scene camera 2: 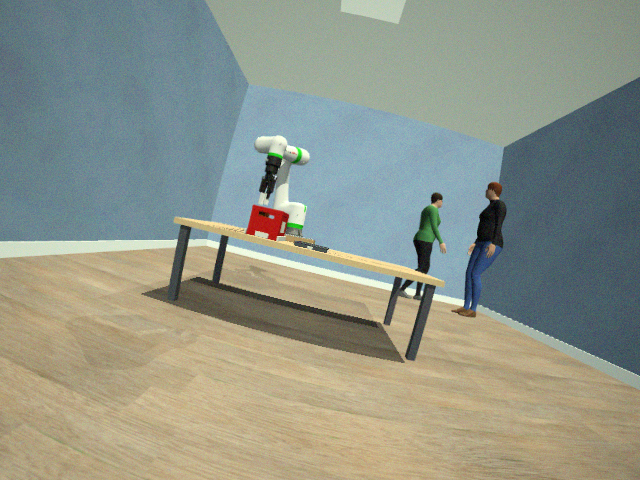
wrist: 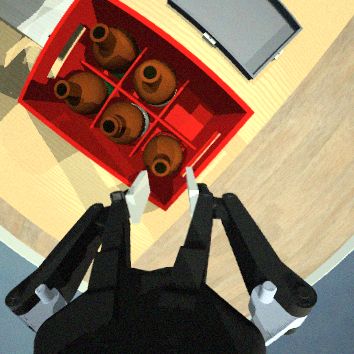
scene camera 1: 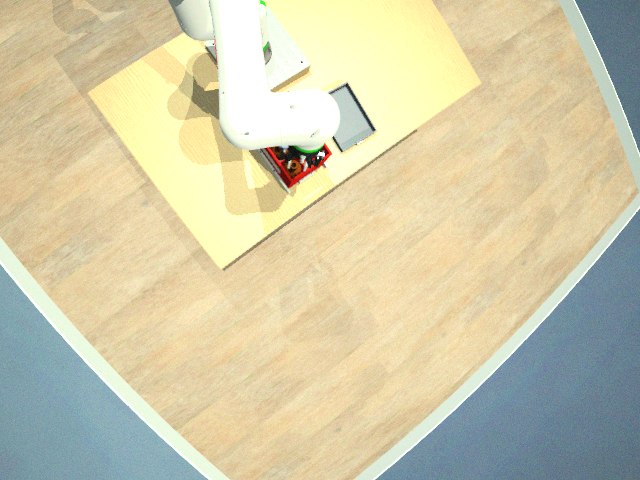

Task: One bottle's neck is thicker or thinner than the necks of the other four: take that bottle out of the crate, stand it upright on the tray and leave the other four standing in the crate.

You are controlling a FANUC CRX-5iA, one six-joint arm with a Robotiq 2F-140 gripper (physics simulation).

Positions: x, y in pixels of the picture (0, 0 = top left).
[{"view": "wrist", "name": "my gripper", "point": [166, 179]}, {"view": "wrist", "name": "grey tray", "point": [250, 42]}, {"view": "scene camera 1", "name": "grey tray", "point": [355, 125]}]
